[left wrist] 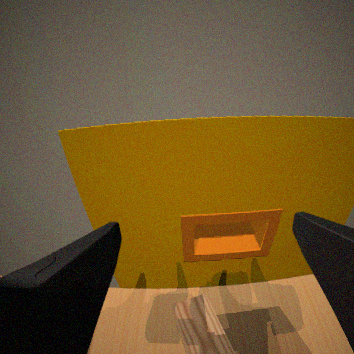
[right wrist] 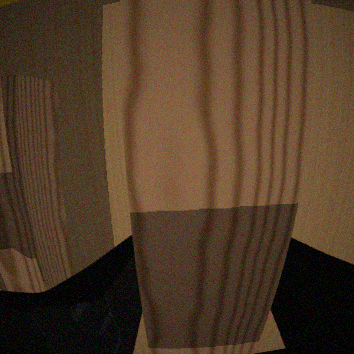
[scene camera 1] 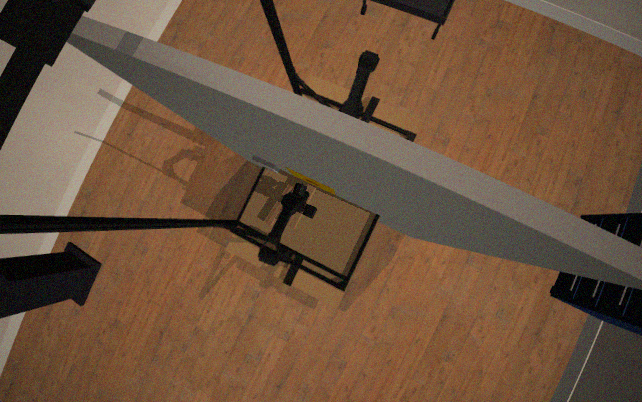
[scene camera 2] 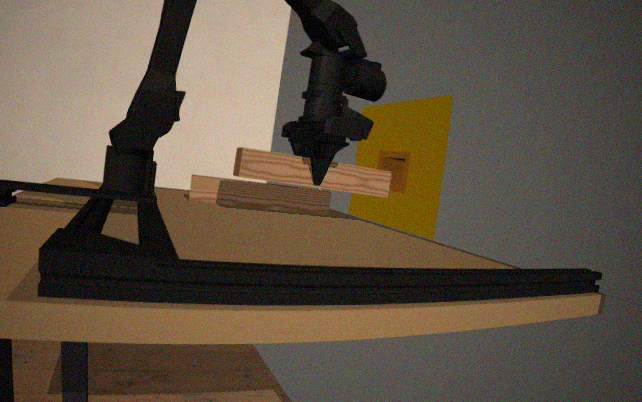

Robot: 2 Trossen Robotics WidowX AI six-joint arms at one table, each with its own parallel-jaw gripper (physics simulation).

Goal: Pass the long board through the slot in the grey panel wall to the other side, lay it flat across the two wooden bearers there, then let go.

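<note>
My right gripper (scene camera 1: 300,189) (scene camera 2: 317,180) (right wrist: 199,232) is shut on the long board (scene camera 2: 275,169) (right wrist: 170,125) and holds it above the table. In scene camera 2 the board tilts, its right end lower and overlapping the slot's lower left in the picture. The slot's orange frame (scene camera 2: 395,154) (left wrist: 188,240) sits in a yellow area (scene camera 2: 425,125) (left wrist: 150,170) of the grey panel wall (scene camera 1: 350,160) (scene camera 2: 525,175) (left wrist: 175,60). My left gripper (left wrist: 208,227) is open and empty, facing the slot on the other side. A striped wooden piece (left wrist: 202,325), perhaps a bearer, shows below it; a second does not show.
Another plank (scene camera 2: 272,195) (right wrist: 37,150) lies on the table (scene camera 2: 300,240) beside the held board, partly in shadow. A black frame rail (scene camera 2: 325,287) runs along the table's near edge in scene camera 2. The wall's top hides part of the tables in scene camera 1.
</note>
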